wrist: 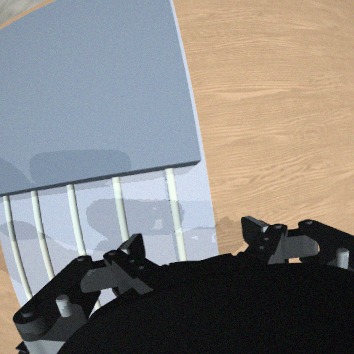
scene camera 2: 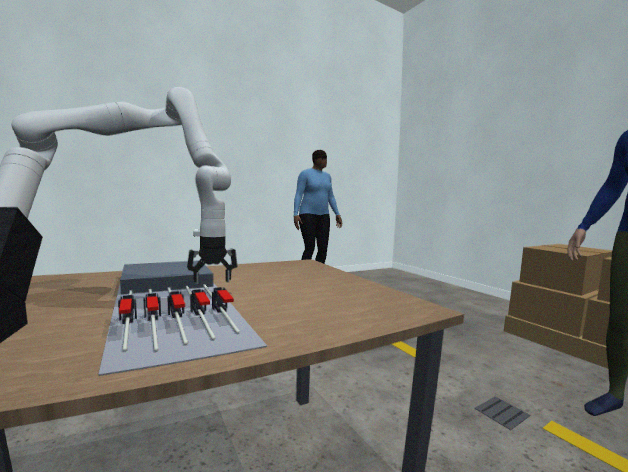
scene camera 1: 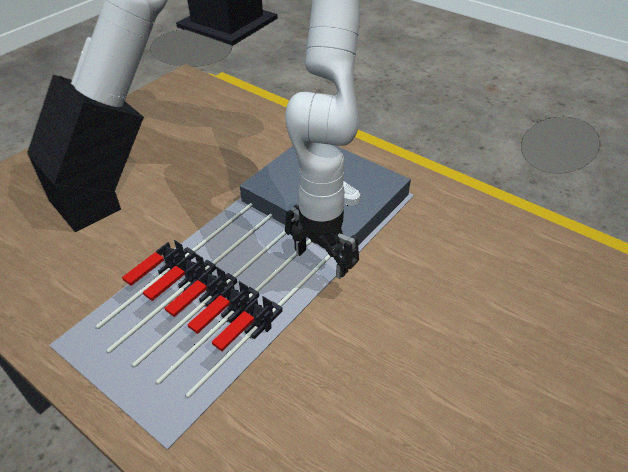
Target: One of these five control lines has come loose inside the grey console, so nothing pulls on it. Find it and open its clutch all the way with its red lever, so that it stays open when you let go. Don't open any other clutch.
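Frame: origin at the arm's base, x right, y ahead, z up, level; millimetres.
Where they show: gripper, fingertip midpoint: (wrist: 192, 236) (scene camera 2: 212, 282) (scene camera 1: 320, 263); arm's base, origin of the base link: (scene camera 2: 1, 222) (scene camera 1: 99, 95).
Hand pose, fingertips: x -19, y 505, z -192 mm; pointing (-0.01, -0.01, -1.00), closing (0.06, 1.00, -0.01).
Observation:
Each offset is from my fingertips to the top centre of the thing. "pt": to the spot under its first point. Level surfaces: height alone.
The grey console @(dx -187, dy -112, dz +14 mm) (scene camera 1: 274, 182) (scene camera 2: 162, 274) (wrist: 100, 90) lies at the back of the pale sheet @(dx +288, dy -141, dz -30 mm) (scene camera 1: 152, 416) (scene camera 2: 152, 364). Five pale lines run from its front edge through black clutches. The rightmost line (scene camera 1: 208, 376) (scene camera 2: 230, 323) (wrist: 176, 215) passes through the rightmost clutch @(pt dx +157, dy -5, dz +16 mm) (scene camera 1: 266, 314), which has a red lever @(dx +195, dy -25, dz +26 mm) (scene camera 1: 233, 330) (scene camera 2: 223, 295). The leftmost red lever @(dx +181, dy -245, dz +26 mm) (scene camera 1: 143, 267) (scene camera 2: 125, 304) stands at the row's other end. All levers look similarly set. My gripper (scene camera 1: 320, 261) (scene camera 2: 212, 278) (wrist: 192, 236) is open and empty, pointing down above the rightmost line's stretch between console and clutches. The console's inside is hidden.
The clutches stand close side by side in a row. The arm's black base (scene camera 1: 86, 147) (scene camera 2: 17, 274) stands at the left. The wooden table @(dz -33 mm) (scene camera 1: 456, 329) (scene camera 2: 314, 309) (wrist: 270, 115) extends right of the sheet. A person in blue (scene camera 2: 315, 192) stands beyond the table.

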